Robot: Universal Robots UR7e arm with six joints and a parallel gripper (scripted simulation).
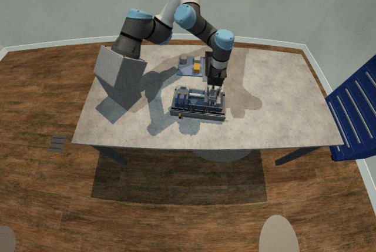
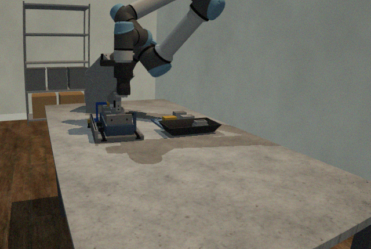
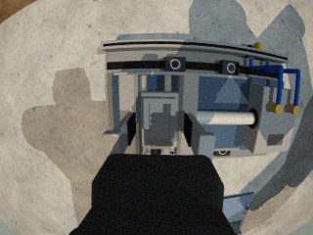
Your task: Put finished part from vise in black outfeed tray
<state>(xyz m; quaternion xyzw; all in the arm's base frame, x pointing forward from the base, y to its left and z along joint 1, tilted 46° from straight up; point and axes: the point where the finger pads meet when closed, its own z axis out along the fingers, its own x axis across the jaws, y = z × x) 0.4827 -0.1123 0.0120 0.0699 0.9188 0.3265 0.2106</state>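
Now: hand 8 cm above the vise and 7 cm past it. The rest, counted from my hand: yellow block 26 cm to the left, 11 cm behind, 10 cm below; blue fixture plate 30 cm to the left, 15 cm behind, 12 cm below.
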